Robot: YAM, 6 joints.
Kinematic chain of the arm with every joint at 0, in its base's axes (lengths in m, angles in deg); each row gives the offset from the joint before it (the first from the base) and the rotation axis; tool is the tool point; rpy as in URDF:
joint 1: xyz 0 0 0.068 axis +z
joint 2: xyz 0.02 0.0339 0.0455 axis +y
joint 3: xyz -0.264 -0.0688 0 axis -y
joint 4: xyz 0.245 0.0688 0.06 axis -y
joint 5: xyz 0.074 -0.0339 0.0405 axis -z
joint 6: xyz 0.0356 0 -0.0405 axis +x
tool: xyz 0 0 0 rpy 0 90 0
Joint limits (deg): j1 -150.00..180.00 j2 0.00..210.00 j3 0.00..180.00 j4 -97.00..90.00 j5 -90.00..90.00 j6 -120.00..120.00
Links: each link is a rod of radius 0.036 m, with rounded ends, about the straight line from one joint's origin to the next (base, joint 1, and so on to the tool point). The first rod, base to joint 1, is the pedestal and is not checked.
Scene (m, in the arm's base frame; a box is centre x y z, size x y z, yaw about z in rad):
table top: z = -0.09
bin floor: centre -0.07 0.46 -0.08 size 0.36 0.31 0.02 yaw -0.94
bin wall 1: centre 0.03 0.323 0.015 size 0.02 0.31 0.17 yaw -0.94
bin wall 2: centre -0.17 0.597 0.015 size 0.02 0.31 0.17 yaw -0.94
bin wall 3: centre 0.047 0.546 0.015 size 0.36 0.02 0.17 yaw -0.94
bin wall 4: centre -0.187 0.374 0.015 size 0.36 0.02 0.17 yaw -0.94
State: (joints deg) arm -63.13 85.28 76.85 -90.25 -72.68 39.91
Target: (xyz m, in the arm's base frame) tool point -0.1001 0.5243 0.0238
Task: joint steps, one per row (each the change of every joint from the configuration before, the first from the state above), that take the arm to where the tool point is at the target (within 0.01 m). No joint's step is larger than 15 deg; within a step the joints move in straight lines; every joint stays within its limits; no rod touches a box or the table.
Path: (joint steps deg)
1: 14.59 5.06 4.96 4.46 0.67 0.00
2: 14.59 5.06 4.95 4.47 0.67 0.00
3: 14.58 5.05 4.96 4.46 0.68 0.00
4: 14.59 5.06 4.96 4.46 0.67 0.00
5: 14.59 5.06 4.96 4.46 0.67 0.00
6: 14.59 5.06 4.95 4.47 0.67 0.00
7: 14.58 5.06 4.96 4.46 0.68 0.00
8: 14.59 5.06 4.96 4.46 0.67 0.00
9: 14.59 5.05 4.95 4.47 0.67 0.00
10: 14.59 5.06 4.96 4.46 0.67 0.00
11: 14.59 5.06 4.96 4.46 0.68 0.00
12: 0.02 10.14 -2.29 1.47 0.93 0.00
13: 0.03 10.14 -2.29 1.47 0.94 0.00

